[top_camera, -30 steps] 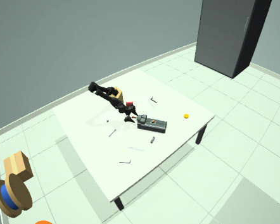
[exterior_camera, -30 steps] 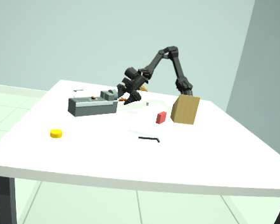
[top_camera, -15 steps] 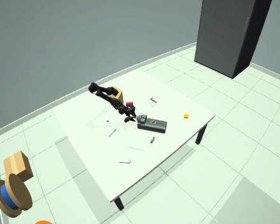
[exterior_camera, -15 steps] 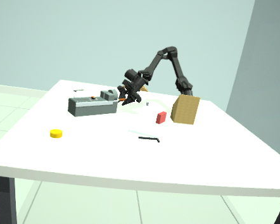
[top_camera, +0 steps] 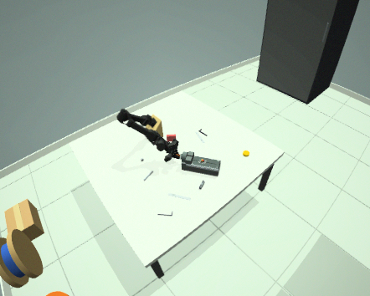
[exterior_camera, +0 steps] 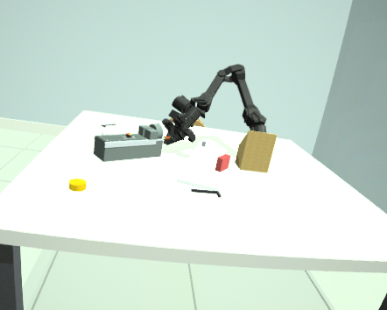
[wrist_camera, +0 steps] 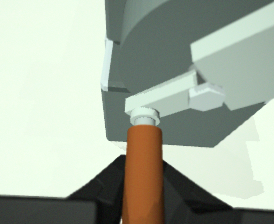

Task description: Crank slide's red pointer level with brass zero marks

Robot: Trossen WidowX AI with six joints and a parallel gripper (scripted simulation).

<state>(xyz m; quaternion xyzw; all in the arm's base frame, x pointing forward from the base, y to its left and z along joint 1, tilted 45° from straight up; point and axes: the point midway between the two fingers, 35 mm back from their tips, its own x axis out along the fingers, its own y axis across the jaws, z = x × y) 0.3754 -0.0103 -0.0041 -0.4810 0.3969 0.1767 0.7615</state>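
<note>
Right now the red pointer is 14 cm ahead of my gripper tip, 10 cm to the left of it and 4 cm above it. Round my gripper tip: yellow disc: 22 cm ahead, 45 cm to the left, 4 cm below; black hex key: 20 cm behind, 33 cm to the left, 4 cm below; orange crank handle: 1 cm behind, 1 cm to the right, 2 cm above.
</note>
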